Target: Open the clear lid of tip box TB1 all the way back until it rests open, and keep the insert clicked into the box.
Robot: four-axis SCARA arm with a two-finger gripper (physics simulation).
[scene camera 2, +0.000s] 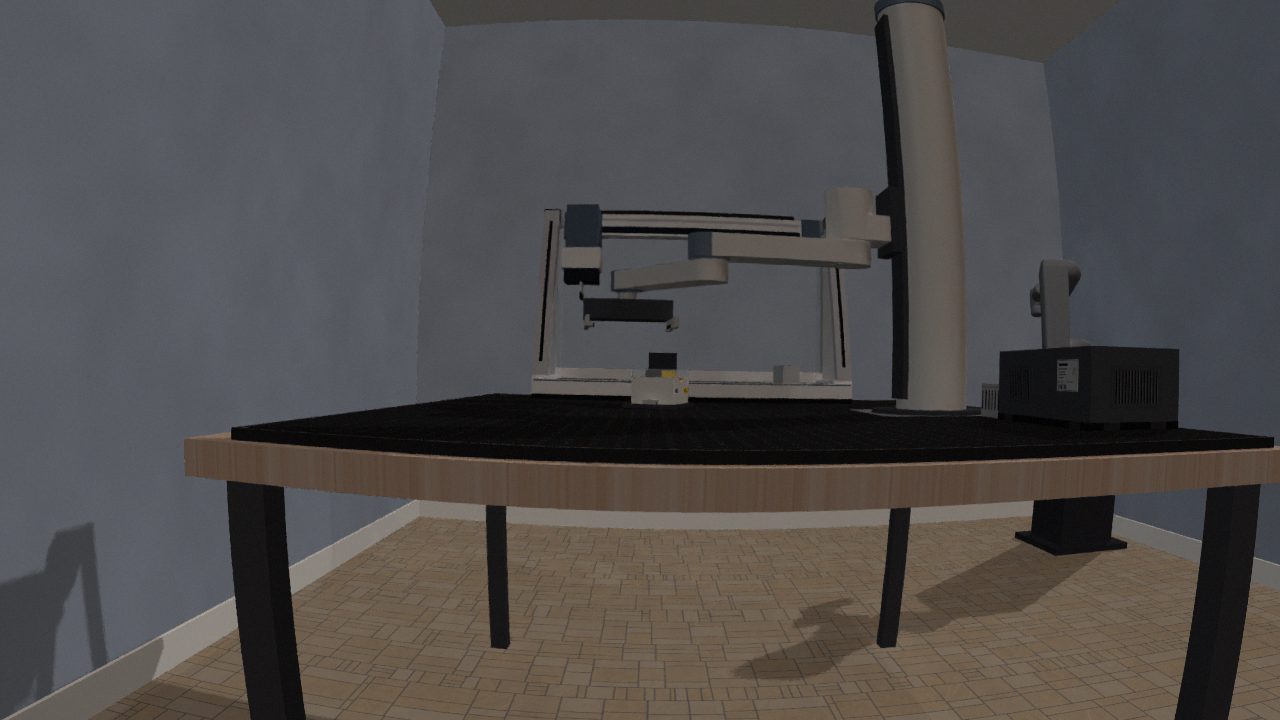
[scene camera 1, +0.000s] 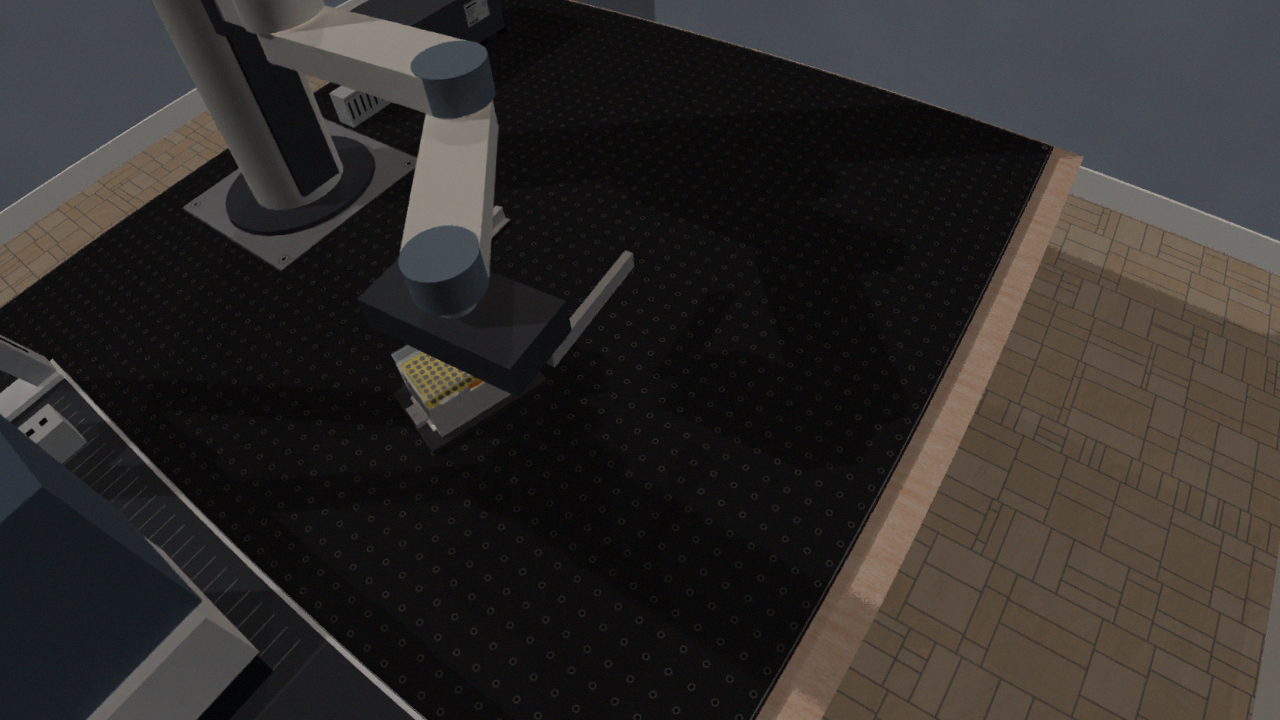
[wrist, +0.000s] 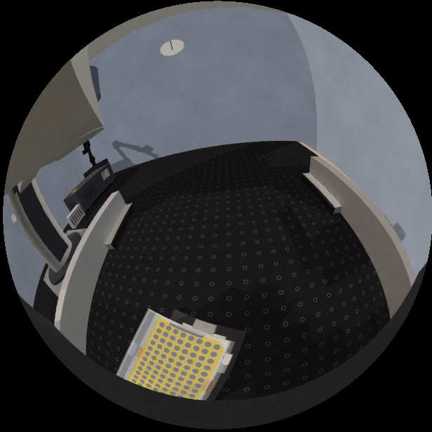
I see my gripper [scene camera 2: 632, 320], a clear lid [scene camera 1: 432, 380] and a dark instrument box [scene camera 2: 1091, 404].
The clear lid shows as well in the wrist view [wrist: 165, 356]. My gripper also shows in the wrist view [wrist: 213, 178]. The dark instrument box also shows in the wrist view [wrist: 95, 176].
